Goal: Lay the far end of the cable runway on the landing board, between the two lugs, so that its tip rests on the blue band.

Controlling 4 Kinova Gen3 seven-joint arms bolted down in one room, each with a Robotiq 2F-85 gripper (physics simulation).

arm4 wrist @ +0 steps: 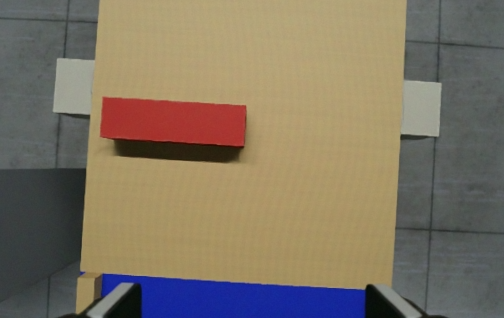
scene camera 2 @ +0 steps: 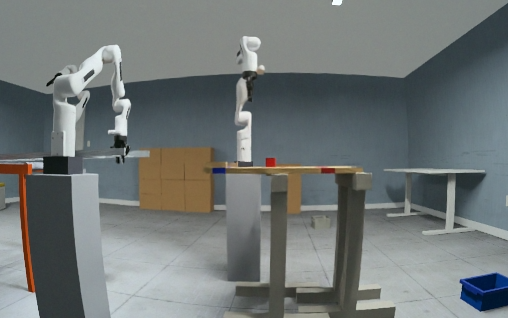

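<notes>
The landing board (arm4 wrist: 310,210) (scene camera 2: 300,170) is tan and lies flat on trestles. Its blue band (arm4 wrist: 235,297) (scene camera 2: 219,170) crosses the bottom of the arm4 wrist view. One wooden lug (arm4 wrist: 89,291) shows at the band's left end; the other does not show there. Arm4's gripper (arm4 wrist: 252,302) is open, with its fingertips wide apart at the bottom edge. In scene camera 2, the pale grey cable runway (scene camera 2: 139,154) reaches in from the left and ends left of the board, apart from it. The left front arm's gripper (scene camera 2: 121,156) points down at the runway; its grip is unclear. The middle arm's gripper (scene camera 2: 250,95) hangs above the board's level.
A red block (arm4 wrist: 172,121) (scene camera 2: 270,162) stands on the board. Trestle legs (scene camera 2: 278,240) stand under it. Another arm (scene camera 2: 82,107) is partly hidden behind the left front arm. Cardboard boxes (scene camera 2: 175,180), a white table (scene camera 2: 435,171) and a blue bin (scene camera 2: 484,295) stand around.
</notes>
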